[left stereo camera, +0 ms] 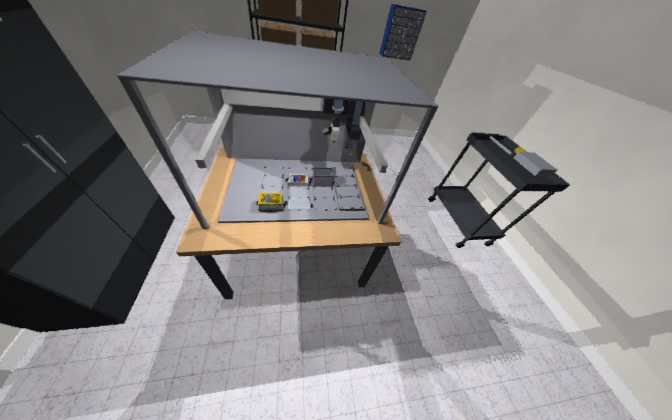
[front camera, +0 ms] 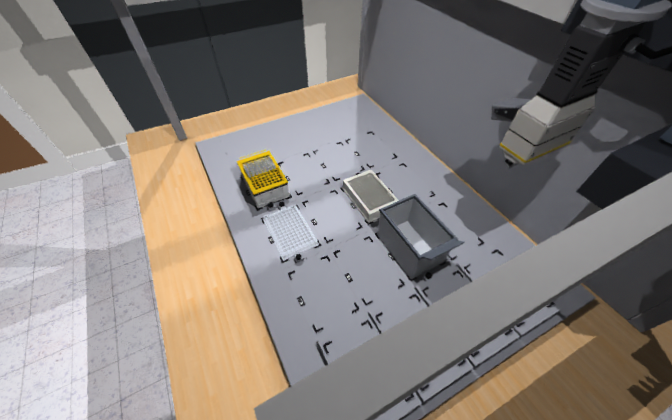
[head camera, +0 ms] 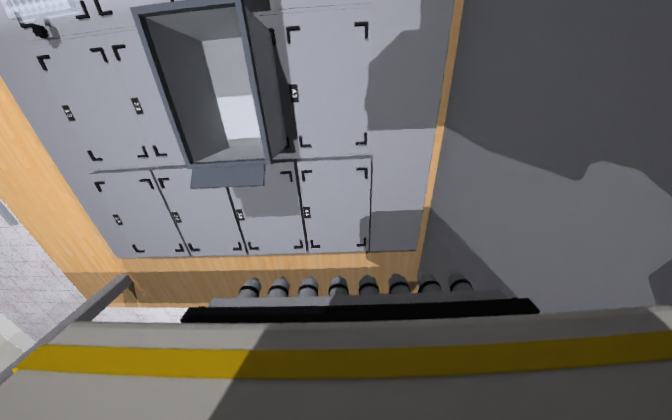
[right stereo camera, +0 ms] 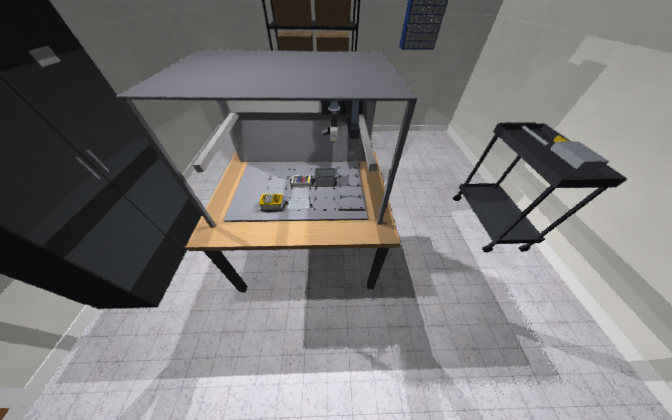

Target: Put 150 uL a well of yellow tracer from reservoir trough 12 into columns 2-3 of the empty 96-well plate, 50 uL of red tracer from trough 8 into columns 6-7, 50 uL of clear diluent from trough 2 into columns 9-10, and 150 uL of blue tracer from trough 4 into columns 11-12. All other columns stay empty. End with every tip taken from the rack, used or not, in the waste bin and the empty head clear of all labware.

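Note:
The pipetting head [front camera: 547, 125] [left stereo camera: 335, 132] [right stereo camera: 333, 132] hangs high at the back right, clear of all labware. Its eight nozzles [head camera: 338, 287] are bare in the head view. The plate gripper [left stereo camera: 354, 131] [right stereo camera: 354, 131] hangs parked beside it; its fingers cannot be made out. The yellow-rimmed tip rack [front camera: 272, 196] [left stereo camera: 270, 206] [right stereo camera: 271, 206] has tips at its back and empty holes at its front. The 96-well plate [front camera: 291, 232] [left stereo camera: 299, 203] [right stereo camera: 299, 202] looks pale, without visible colour. The white reservoir [front camera: 356, 204] [left stereo camera: 298, 184] [right stereo camera: 301, 185] shows coloured troughs in the stereo views. The grey waste bin [front camera: 400, 245] [head camera: 185, 85] shows no tips inside.
The waste bin stands right beside the reservoir, with a chute lip [head camera: 227, 176] at its front. A grey gantry beam [front camera: 450, 310] crosses the front view. Thin posts [left stereo camera: 165, 155] carry the roof over the deck. A black cart [left stereo camera: 545, 182] [right stereo camera: 590, 181] stands to the right of the table.

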